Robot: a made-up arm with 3 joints. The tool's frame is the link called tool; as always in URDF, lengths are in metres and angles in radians. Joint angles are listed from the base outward. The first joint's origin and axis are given. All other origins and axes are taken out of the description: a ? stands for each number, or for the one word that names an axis. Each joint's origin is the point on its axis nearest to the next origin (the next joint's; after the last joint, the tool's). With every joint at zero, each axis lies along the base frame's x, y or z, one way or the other. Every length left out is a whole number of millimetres.
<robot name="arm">
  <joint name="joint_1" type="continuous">
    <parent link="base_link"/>
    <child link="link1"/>
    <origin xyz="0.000 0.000 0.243"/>
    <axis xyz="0 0 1"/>
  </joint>
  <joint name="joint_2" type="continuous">
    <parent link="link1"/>
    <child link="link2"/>
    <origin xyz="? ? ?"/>
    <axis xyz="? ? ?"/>
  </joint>
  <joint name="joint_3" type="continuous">
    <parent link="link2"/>
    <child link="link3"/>
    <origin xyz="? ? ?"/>
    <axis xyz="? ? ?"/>
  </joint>
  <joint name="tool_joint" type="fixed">
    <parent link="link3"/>
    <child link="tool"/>
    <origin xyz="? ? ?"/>
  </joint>
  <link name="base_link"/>
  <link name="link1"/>
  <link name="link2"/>
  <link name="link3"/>
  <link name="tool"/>
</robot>
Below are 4 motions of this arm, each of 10 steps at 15 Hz.
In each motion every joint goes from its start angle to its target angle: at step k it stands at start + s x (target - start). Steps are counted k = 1, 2, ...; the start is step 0. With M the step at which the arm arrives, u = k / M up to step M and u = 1 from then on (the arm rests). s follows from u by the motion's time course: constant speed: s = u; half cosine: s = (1 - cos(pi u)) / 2; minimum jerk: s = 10 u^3 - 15 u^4 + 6 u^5.
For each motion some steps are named. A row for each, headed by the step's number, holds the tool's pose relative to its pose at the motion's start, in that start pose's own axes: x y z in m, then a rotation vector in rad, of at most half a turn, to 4 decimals.
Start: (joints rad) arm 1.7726 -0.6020 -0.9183
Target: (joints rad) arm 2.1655 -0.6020 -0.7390
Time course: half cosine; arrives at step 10
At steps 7, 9, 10:
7: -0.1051 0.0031 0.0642 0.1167 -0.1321 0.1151
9: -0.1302 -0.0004 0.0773 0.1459 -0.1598 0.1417
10: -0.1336 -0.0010 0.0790 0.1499 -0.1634 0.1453

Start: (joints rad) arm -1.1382 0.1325 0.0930
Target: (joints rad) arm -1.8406 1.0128 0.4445
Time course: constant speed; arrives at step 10
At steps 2, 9, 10:
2: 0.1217 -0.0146 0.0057 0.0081 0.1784 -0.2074
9: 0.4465 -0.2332 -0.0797 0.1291 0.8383 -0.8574
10: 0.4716 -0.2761 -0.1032 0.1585 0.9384 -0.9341

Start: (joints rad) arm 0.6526 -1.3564 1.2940
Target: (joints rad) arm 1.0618 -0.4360 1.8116
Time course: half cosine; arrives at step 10
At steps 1, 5, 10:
1: 0.0058 0.0038 -0.0013 -0.0191 0.0154 -0.0104
5: 0.0949 0.0591 -0.0614 -0.4266 0.2519 -0.1647
10: 0.1291 0.0755 -0.1572 -0.9000 0.3469 -0.2122

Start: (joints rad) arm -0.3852 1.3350 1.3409
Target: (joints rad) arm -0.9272 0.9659 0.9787
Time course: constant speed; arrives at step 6
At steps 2, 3, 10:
2: 0.0279 -0.0324 0.0572 0.1670 0.1305 0.0673
3: 0.0451 -0.0517 0.0831 0.2550 0.1861 0.0921
10: 0.1046 -0.1189 0.1455 0.5280 0.3119 0.1284

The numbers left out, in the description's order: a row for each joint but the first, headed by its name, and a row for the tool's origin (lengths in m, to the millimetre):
joint_2: xyz 0.052 0.211 0.000, axis 0 1 0
joint_3: xyz -0.086 0.000 0.242, axis 0 0 -1
tool: xyz 0.039 0.244 0.000

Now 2 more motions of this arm.
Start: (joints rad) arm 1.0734 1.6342 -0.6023
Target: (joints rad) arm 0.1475 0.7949 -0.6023
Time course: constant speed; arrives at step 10
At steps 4, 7, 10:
4: -0.1288 -0.0497 0.0642 0.1169 -0.4831 -0.0388
7: -0.2024 -0.0889 0.0810 0.2063 -0.8294 -0.1501
10: -0.2510 -0.1250 0.0871 0.2949 -1.1458 -0.3320

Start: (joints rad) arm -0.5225 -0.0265 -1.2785
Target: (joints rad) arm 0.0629 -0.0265 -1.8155
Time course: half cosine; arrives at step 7
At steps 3, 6, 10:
3: -0.1341 0.0340 0.0014 0.0011 -0.0060 0.4362
6: -0.3150 -0.0065 0.0016 0.0006 -0.0153 1.0666
10: -0.3286 -0.0144 0.0015 0.0004 -0.0161 1.1222

